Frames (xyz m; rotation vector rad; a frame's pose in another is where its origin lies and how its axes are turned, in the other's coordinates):
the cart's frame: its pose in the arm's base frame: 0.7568 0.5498 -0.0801 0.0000 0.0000 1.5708
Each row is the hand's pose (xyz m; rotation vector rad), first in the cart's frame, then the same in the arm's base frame.
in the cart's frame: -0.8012 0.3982 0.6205 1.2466 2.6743 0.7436
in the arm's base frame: 0.3586 -0.2514 0.5404 0.9586 -2.6327 -0.6003
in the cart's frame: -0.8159 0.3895 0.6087 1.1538 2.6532 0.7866
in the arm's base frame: 0.3673 -0.2661 0.5286 1.0223 -2.5955 -0.6830
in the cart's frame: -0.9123 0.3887 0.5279 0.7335 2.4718 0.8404
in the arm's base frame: 0.3681 -0.3625 0.4478 1.3378 -2.4668 -1.1022
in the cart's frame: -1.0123 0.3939 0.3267 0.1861 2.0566 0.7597
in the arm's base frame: 0.3629 -0.4625 0.2466 -1.5810 1.8955 1.5883
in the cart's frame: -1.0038 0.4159 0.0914 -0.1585 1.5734 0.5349
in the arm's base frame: 0.3409 -0.4540 0.0113 -1.4382 1.1750 1.7001
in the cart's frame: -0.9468 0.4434 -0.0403 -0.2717 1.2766 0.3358
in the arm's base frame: 0.3134 -0.3970 -0.1204 -1.2575 0.8162 1.6435
